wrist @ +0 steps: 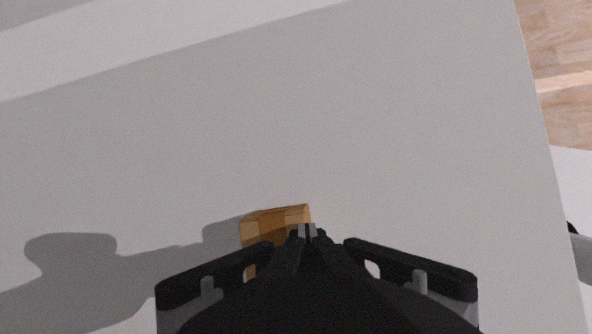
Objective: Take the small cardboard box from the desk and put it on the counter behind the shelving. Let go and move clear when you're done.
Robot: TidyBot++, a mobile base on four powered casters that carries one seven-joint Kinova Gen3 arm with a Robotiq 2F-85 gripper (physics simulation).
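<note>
The small cardboard box, brown with a darker tape strip, sits on the grey-white desk at the lower middle of the wrist view. My gripper is shut with its fingertips together and nothing between them. The fingertips overlap the right part of the box in the view, and the fingers and gripper body hide much of the box. Whether the fingertips touch the box cannot be told. The counter and the shelving cannot be made out.
The desk's right edge runs down the right side of the view. Beyond it are a wooden floor, a white surface and a grey cylindrical part with a black end. Shadows of the arm fall on the desk at the lower left.
</note>
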